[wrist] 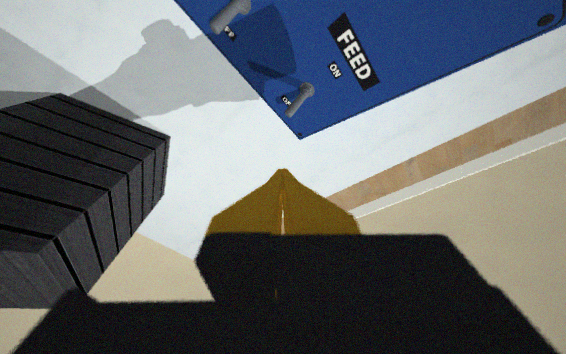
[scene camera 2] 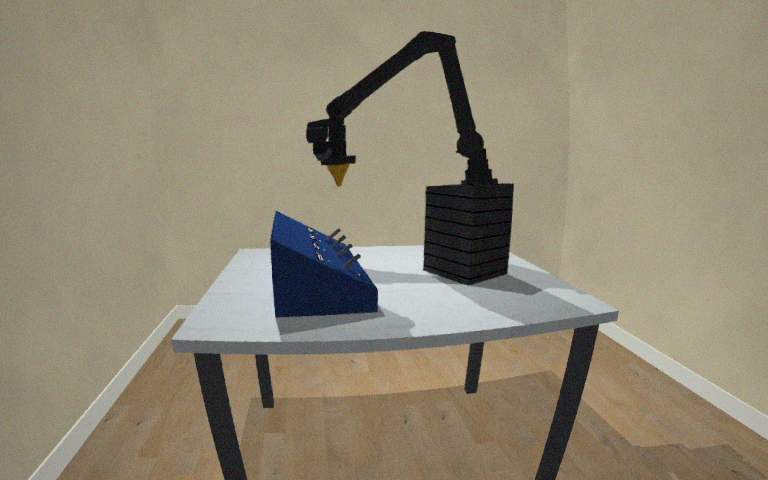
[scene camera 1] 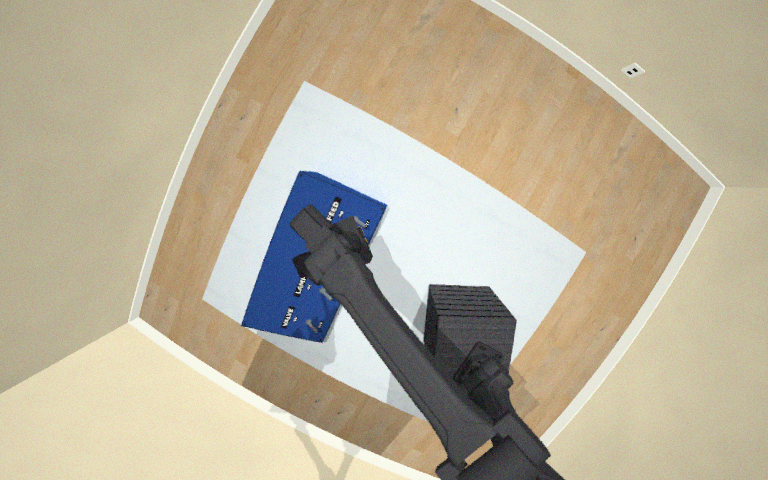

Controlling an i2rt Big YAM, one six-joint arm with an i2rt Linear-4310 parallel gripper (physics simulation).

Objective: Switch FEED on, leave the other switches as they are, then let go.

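Frame: origin at the arm's base, x ahead, y left, z up, level; centimetres.
Seen in the pictures: gripper, fingertip midpoint: (wrist: 282, 176) (scene camera 2: 339, 186); arm's base at its link origin: (scene camera 2: 479, 184) (scene camera 1: 478, 365).
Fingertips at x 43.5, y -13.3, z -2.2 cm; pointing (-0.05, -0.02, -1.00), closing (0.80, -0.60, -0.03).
Offsets run from my fingertips to a thing's middle.
The blue sloped switch box {dx +9.1, dy +18.0, dz -20.7 cm} (scene camera 1: 271, 266) (scene camera 2: 322, 283) (wrist: 425, 40) stands on the table. The FEED label {dx +9.6, dy +0.0, dz -14.4 cm} (scene camera 1: 333, 209) (wrist: 353, 52) is at one end. The FEED lever {dx +1.5, dy -0.7, dz -15.8 cm} (scene camera 1: 360, 222) (wrist: 300, 100) leans toward its OFF mark, away from ON. Another lever {dx +0.5, dy +11.3, dz -15.8 cm} (wrist: 230, 16) shows at the wrist view's top. The LAMP lever {dx -0.5, dy +23.3, dz -15.8 cm} (scene camera 1: 325, 293) and VALVE lever {dx -1.4, dy +35.2, dz -15.8 cm} (scene camera 1: 310, 325) show in scene camera 1; the arm hides DRIVE there. My gripper (scene camera 2: 338, 184) (wrist: 282, 176) is shut, its yellow fingertips together with nothing between them. It points down, well above the box and its levers, touching none.
The black ribbed pedestal (scene camera 1: 487, 305) (scene camera 2: 467, 232) (wrist: 100, 155) carries the arm and stands on the white table (scene camera 1: 509, 243) (scene camera 2: 396, 346), apart from the box on the lever side. The arm's forearm (scene camera 1: 396, 333) (scene camera 2: 385, 70) reaches over from the pedestal toward the box.
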